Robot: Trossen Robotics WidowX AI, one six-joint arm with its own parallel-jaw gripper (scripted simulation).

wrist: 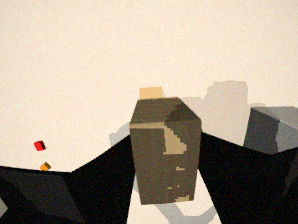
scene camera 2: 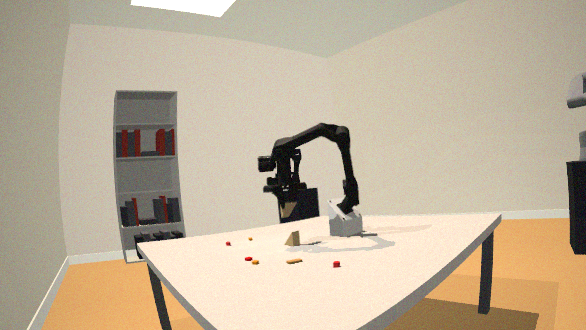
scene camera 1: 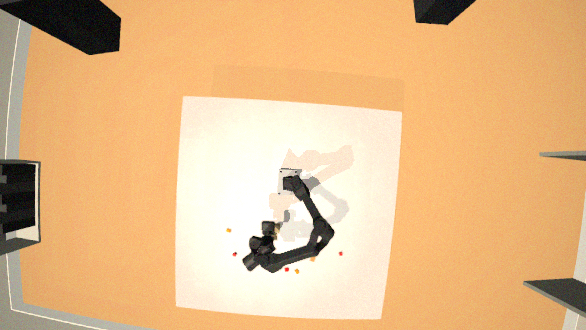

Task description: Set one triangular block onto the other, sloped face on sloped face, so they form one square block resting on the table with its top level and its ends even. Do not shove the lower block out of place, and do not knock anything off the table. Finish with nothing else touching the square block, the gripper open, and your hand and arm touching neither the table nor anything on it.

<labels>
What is the gripper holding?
A tan triangular block.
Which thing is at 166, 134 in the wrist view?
A tan triangular block.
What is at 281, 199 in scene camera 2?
The gripper.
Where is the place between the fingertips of the gripper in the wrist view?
At 162, 137
</labels>
